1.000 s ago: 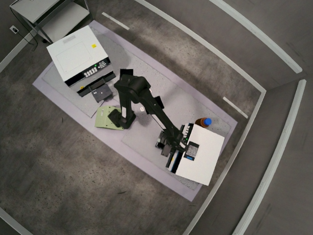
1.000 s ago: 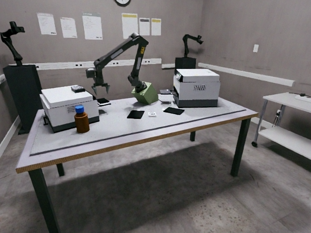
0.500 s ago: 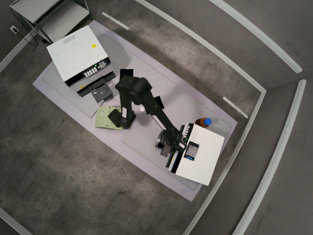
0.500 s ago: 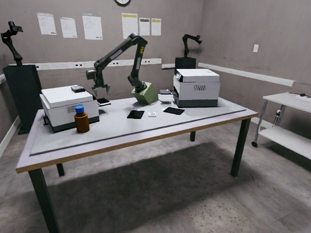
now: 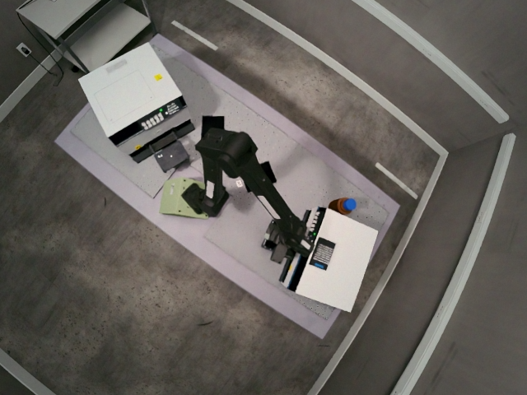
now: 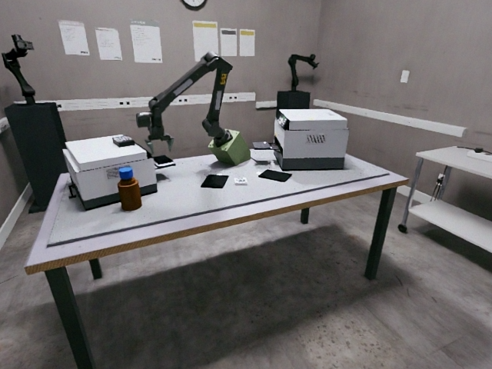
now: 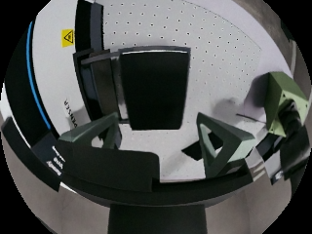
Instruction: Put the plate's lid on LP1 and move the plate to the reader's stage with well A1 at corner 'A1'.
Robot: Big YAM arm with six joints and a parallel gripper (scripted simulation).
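The white well plate lies 60 mm below my hand. From my hand the other things lie so: black pad: 240 mm to the left, 200 mm ahead, 140 mm below; white label: 520 mm to the left, 170 mm ahead, 150 mm below; brown capped bottle: 320 mm ahead, 190 mm to the right, 30 mm below.
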